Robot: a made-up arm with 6 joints.
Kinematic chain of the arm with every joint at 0, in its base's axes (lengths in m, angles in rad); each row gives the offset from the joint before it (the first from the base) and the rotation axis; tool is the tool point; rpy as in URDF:
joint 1: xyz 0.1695 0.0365 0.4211 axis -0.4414 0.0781 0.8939
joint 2: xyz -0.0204 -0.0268 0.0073 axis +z
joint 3: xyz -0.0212 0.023 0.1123 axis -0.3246 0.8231 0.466
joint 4: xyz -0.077 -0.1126 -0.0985 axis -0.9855 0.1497 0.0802
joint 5: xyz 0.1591 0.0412 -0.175 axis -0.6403 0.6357 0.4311
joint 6: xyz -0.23 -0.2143 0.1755 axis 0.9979 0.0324 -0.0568
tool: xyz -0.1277 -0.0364 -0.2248 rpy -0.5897 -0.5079 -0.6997
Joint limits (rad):
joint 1: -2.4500..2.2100
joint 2: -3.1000..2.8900
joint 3: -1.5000..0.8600
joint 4: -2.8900..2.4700
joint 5: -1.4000..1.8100
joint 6: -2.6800..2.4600
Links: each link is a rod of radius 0.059 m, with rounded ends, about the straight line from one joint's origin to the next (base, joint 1, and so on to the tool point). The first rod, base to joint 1, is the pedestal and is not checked.
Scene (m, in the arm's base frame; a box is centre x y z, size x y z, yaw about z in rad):
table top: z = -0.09
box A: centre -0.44 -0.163 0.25 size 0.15 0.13 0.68 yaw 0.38
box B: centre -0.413 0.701 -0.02 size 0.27 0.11 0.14 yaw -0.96
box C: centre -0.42 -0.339 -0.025 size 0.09 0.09 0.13 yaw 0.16
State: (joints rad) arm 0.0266 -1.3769 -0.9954 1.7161 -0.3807 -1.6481
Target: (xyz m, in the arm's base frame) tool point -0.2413 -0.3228 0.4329
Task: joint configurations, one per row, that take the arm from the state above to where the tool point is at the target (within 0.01 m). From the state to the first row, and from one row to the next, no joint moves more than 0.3 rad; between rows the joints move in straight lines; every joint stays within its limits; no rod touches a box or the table.
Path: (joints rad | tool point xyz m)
1: 0.2112 -1.1936 -0.9506 1.5902 -0.1382 -1.5146 | -0.1115 0.3694 0.5619
2: 0.3958 -1.0103 -0.9058 1.4643 0.1042 -1.3812 | -0.1673 0.2310 0.6257
3: 0.5804 -0.8270 -0.8609 1.3384 0.3467 -1.2477 | -0.1476 0.1033 0.6988
4: 0.7650 -0.6437 -0.8161 1.2125 0.5891 -1.1143 | -0.0641 0.0232 0.7684
5: 0.8014 -0.6218 -0.8637 1.2364 0.3441 -1.1894 | -0.1556 -0.0444 0.7065
6: 0.8378 -0.5999 -0.9112 1.2603 0.0992 -1.2646 | -0.2190 -0.1289 0.6265
7: 0.8742 -0.5781 -0.9587 1.2842 -0.1458 -1.3397 | -0.2488 -0.2242 0.5334
8: 0.9106 -0.5562 -1.0063 1.3081 -0.3908 -1.4149 | -0.2413 -0.3228 0.4329

